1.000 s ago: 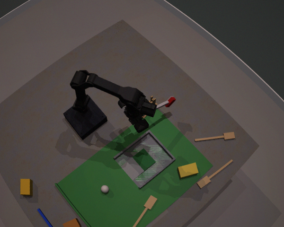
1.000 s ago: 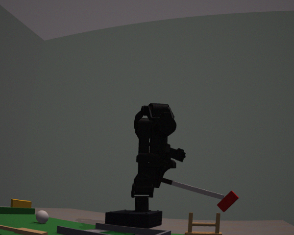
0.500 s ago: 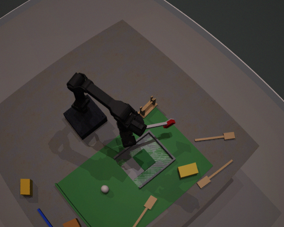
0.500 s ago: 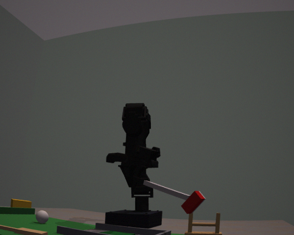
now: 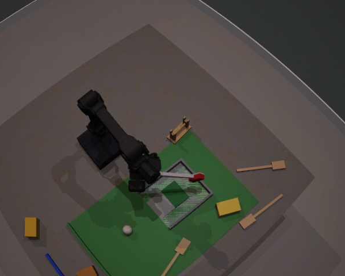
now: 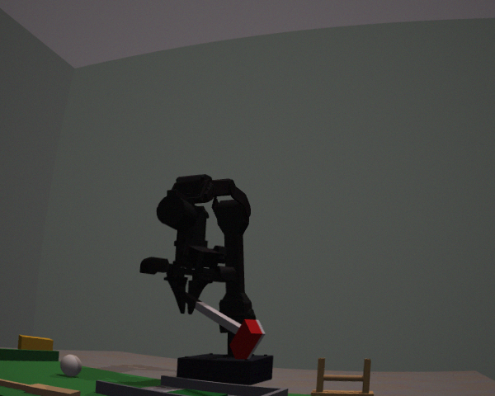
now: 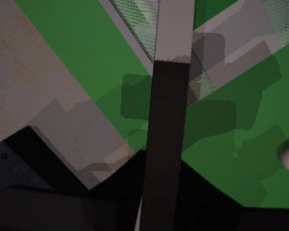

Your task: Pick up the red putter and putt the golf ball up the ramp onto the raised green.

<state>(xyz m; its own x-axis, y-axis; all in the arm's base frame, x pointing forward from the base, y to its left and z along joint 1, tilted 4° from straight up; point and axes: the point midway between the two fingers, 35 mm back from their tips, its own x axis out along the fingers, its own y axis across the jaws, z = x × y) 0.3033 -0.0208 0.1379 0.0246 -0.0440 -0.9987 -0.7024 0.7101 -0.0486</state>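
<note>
The red putter lies 9 cm ahead of my gripper tip, 9 cm to the left of it and 1 cm below it. Also, from my gripper tip: wooden stand 6 cm behind, 31 cm to the left, 11 cm below; then white golf ball 11 cm ahead, 19 cm to the right, 13 cm below; then blue stick 10 cm ahead, 56 cm to the right, 14 cm below.
</note>
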